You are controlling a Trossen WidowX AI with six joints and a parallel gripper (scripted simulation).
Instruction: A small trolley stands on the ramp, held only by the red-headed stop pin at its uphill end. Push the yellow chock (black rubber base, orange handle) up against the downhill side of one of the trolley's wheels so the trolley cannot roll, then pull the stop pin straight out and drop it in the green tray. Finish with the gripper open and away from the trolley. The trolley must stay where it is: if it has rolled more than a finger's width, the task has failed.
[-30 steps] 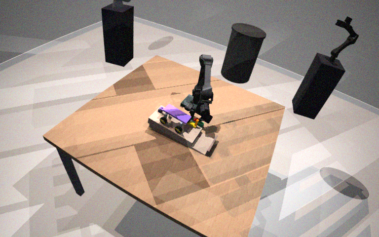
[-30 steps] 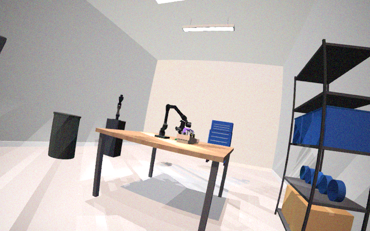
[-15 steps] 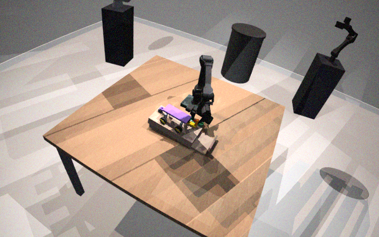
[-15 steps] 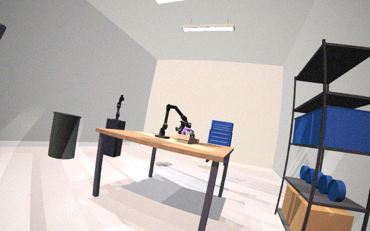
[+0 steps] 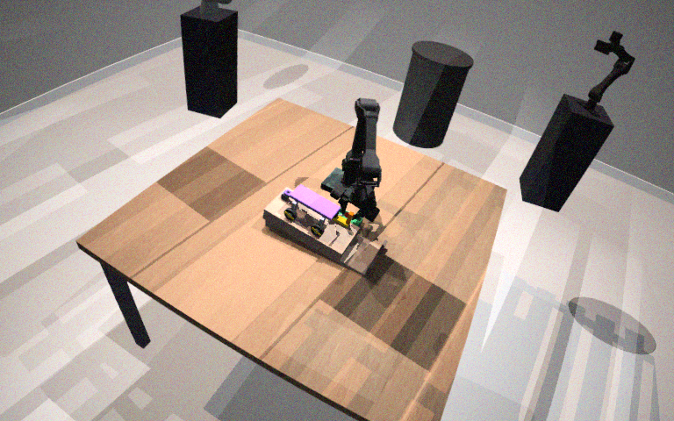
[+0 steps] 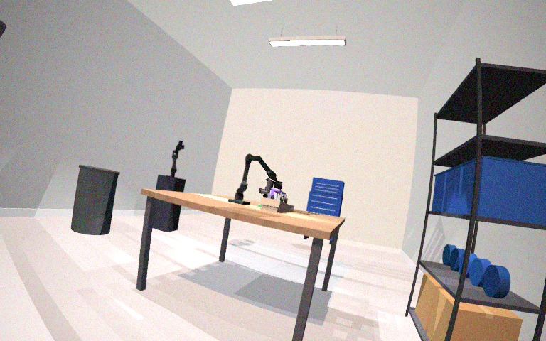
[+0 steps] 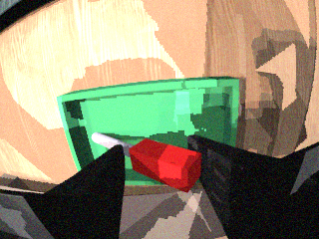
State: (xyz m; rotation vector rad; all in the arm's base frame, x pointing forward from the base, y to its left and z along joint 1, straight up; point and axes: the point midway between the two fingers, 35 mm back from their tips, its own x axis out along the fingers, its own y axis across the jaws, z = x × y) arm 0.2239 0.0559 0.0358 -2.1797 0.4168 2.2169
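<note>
Now: the red-headed stop pin 10 mm to the right of my gripper tip. The rest, counted from my gripper tip: flat ramp foot (150 mm ahead, 90 mm to the left, 30 mm below); then green tray (40 mm below, 10 mm to the right); then yellow chock (80 mm ahead, 50 mm above, 10 mm to the right).
</note>
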